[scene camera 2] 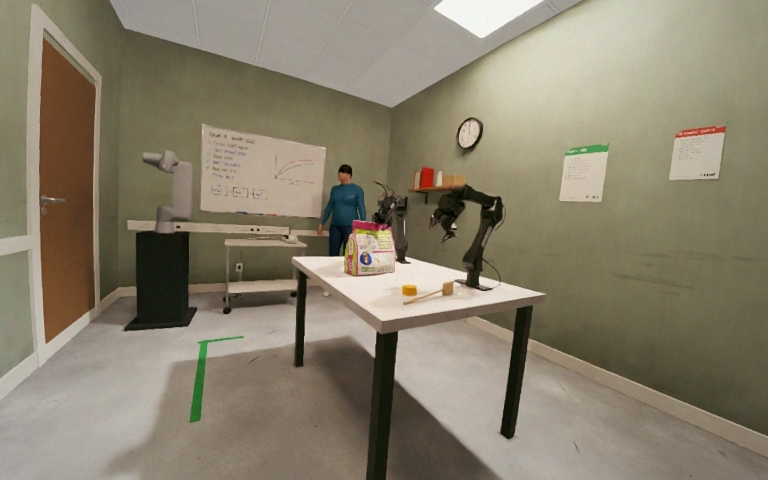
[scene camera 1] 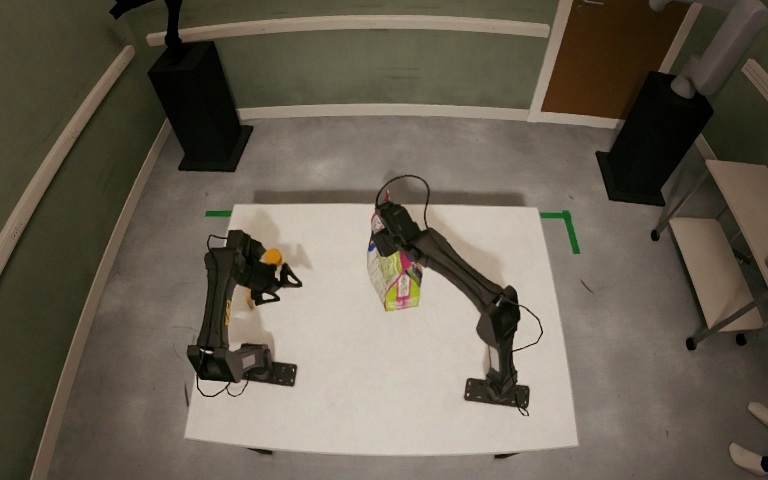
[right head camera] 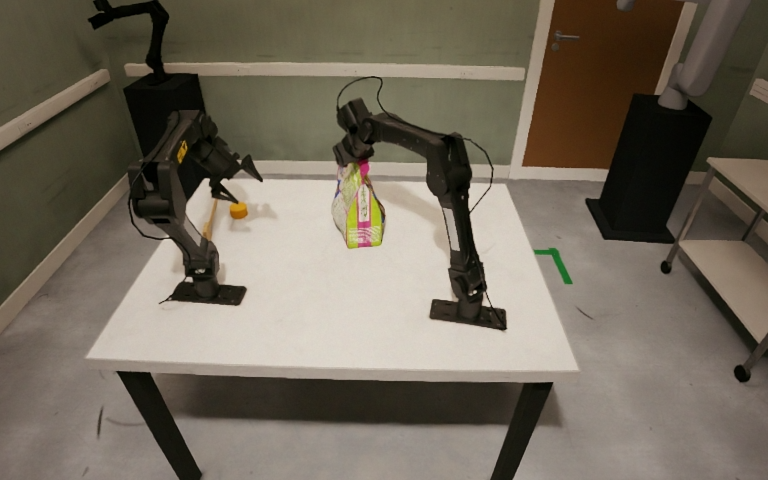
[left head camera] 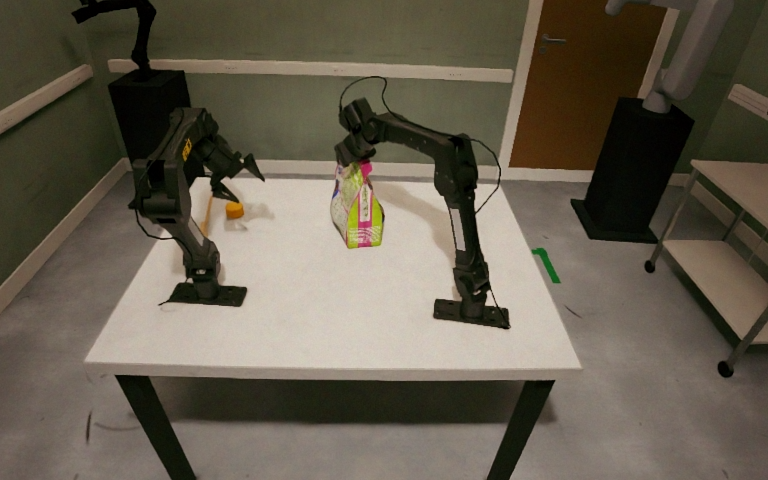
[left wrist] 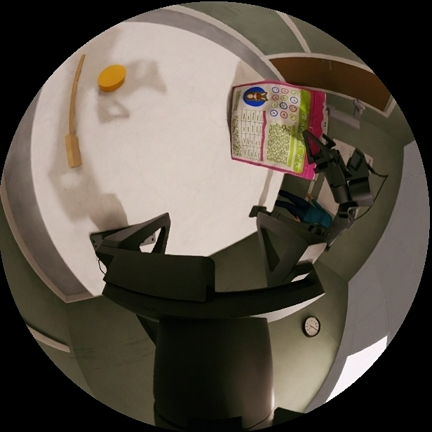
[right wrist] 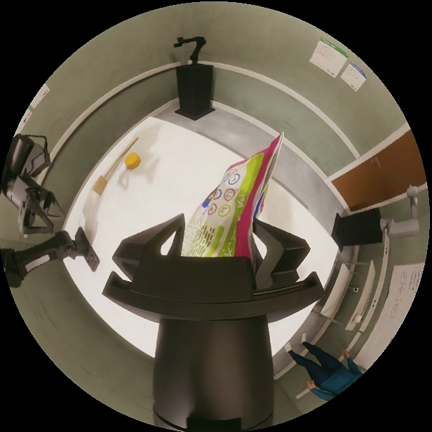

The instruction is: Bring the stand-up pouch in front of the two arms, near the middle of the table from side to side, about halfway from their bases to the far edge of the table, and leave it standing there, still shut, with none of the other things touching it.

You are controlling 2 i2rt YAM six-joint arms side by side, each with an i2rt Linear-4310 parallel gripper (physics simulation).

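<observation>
The stand-up pouch [left head camera: 357, 215] [right head camera: 359, 217] [scene camera 1: 396, 283] [scene camera 2: 370, 251] [left wrist: 270, 130] [right wrist: 235, 200], green, white and pink, stands upright on the table in front of the two arms, near the middle from side to side. Its top looks shut. My right gripper [right wrist: 213, 217] is at the pouch's top, fingers apart, with the top edge standing between them; the head views hide its fingertips. My left gripper [left head camera: 250, 190] [right head camera: 249, 191] [scene camera 1: 289, 292] [left wrist: 212, 216] is open and empty, above the table well to the left of the pouch.
A yellow round disc [left head camera: 234, 210] [right head camera: 239, 211] [scene camera 1: 272, 256] [scene camera 2: 408, 290] [left wrist: 112, 78] [right wrist: 132, 160] and a wooden mallet [scene camera 2: 447, 288] [left wrist: 73, 150] [right wrist: 100, 185] lie on the white table [left head camera: 339, 333] [scene camera 1: 351, 407] near the left arm, apart from the pouch. The right arm reaches over the table's right side.
</observation>
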